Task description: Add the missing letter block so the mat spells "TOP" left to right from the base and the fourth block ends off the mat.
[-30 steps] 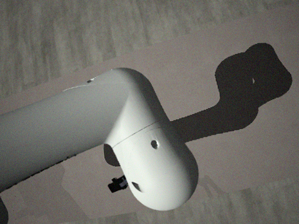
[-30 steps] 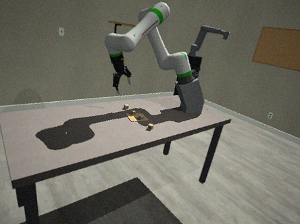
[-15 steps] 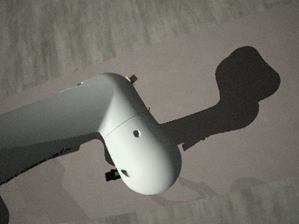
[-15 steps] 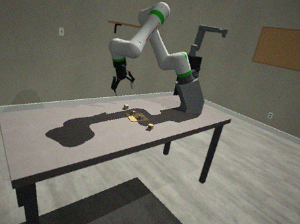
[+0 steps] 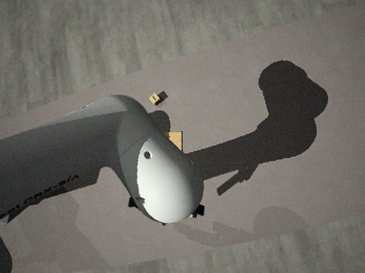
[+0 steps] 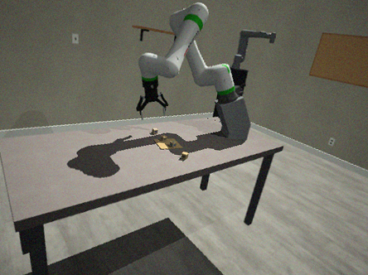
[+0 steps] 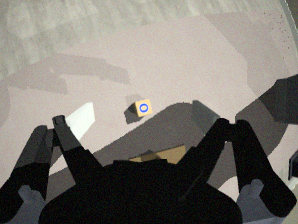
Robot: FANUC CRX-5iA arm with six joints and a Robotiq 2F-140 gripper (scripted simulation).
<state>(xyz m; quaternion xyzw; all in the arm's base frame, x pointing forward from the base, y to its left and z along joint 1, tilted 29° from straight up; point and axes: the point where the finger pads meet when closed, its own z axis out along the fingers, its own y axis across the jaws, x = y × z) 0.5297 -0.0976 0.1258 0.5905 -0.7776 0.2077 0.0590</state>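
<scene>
My hand is 110 mm above the O block and 20 mm past it. The rest, counted from my hand: P block 140 mm to the left, 100 mm below, 20 mm behind; then mat 180 mm to the left, 120 mm below, 20 mm behind.
</scene>
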